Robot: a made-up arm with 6 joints.
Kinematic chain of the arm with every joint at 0, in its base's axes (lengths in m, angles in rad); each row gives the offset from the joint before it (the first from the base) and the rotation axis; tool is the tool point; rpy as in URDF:
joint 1: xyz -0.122 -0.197 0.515 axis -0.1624 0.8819 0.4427
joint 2: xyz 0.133 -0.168 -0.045 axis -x
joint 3: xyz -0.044 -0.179 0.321 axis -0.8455 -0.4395 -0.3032
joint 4: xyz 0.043 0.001 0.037 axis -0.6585 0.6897 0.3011
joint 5: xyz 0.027 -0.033 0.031 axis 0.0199 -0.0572 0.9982
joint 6: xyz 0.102 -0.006 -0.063 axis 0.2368 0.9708 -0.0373
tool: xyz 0.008 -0.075 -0.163 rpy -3.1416 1.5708 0
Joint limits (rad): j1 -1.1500..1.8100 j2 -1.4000..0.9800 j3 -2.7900..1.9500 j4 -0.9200..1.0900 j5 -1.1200..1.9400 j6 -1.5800..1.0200
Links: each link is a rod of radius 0.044 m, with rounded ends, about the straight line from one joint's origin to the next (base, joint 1, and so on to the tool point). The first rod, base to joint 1, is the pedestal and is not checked.
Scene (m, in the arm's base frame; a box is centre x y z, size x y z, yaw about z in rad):
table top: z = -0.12
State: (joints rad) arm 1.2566 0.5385 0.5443 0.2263 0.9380 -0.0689
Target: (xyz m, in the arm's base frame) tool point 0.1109 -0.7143 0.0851
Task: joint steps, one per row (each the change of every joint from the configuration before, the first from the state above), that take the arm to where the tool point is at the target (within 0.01 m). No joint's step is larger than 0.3 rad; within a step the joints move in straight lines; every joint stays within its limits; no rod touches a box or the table.
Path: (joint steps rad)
1: 0.0717 -0.2980 0.0594 0.0574 -0.0810 -0.0109
2: 0.0717 -0.2981 0.0593 0.0574 -0.0811 -0.0108
3: 0.0717 -0.2980 0.0594 0.0575 -0.0810 -0.0109
4: 0.0717 -0.2980 0.0594 0.0574 -0.0811 -0.0109
5: 0.0717 -0.2980 0.0593 0.0574 -0.0810 -0.0108

